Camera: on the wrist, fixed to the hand. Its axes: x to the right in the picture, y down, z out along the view.
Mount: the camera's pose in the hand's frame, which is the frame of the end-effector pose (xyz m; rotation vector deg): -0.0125 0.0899 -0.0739 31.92 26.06 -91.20
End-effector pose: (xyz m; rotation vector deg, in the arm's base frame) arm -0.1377 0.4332 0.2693 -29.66 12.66 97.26
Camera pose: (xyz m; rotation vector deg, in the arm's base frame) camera -0.2077 0.3730 0.1974 -24.07 24.45 -3.56
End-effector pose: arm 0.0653 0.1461 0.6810 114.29 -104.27 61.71
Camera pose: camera -0.0444 0.1833 0.6980 126.45 29.05 67.66
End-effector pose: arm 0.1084 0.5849 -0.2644 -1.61 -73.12 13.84
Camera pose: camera 0.1605 0.6784 -0.3118 73.54 -25.96 -43.37
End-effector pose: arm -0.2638 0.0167 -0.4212 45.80 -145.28 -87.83
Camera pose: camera -0.2648 -0.0041 -0.3060 -134.78 73.25 14.57
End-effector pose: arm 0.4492 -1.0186 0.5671 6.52 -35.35 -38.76
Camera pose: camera 0.5332 -0.9478 0.5268 76.66 -7.84 -109.25
